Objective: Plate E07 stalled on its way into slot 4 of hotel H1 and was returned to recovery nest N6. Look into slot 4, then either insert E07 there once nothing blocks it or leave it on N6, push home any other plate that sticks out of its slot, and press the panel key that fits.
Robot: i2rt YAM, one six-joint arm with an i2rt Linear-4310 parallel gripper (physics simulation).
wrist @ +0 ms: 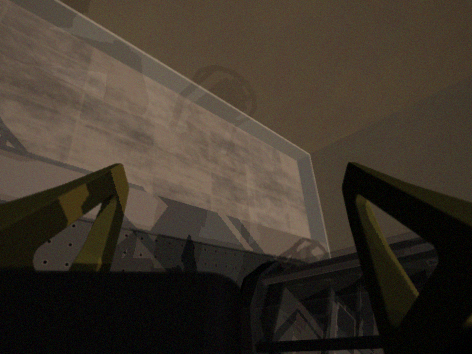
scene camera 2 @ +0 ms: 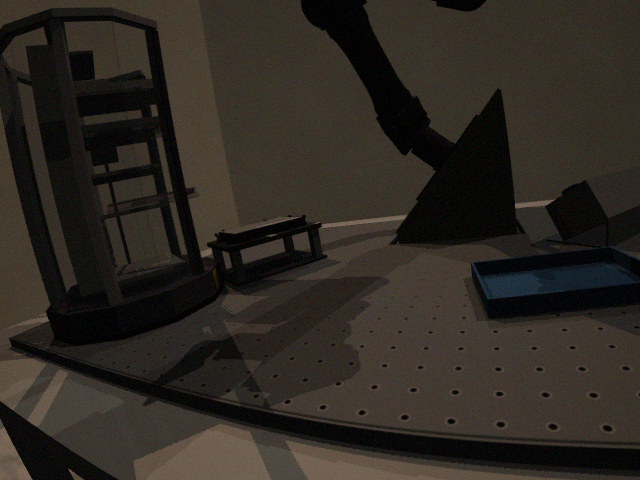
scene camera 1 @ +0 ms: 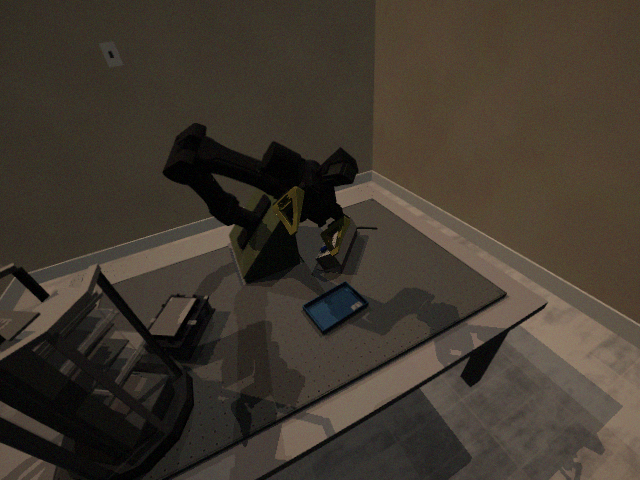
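Note:
Hotel H1 is the tall dark rack at the left. In scene camera 2 the end of a thin pale plate sticks out past its right front post; its slot number is unreadable. The plate on the low nest, by the task E07, lies flat on nest N6. My gripper is open and empty, over the near side of the key panel, far from hotel and nest. One finger partly hides the keys; a blue one shows. Slot 4's inside is unclear.
A blue tray lies on the perforated mat in front of the panel. The arm's wedge-shaped base stands between nest and panel. Walls rise behind the table. The light is dim.

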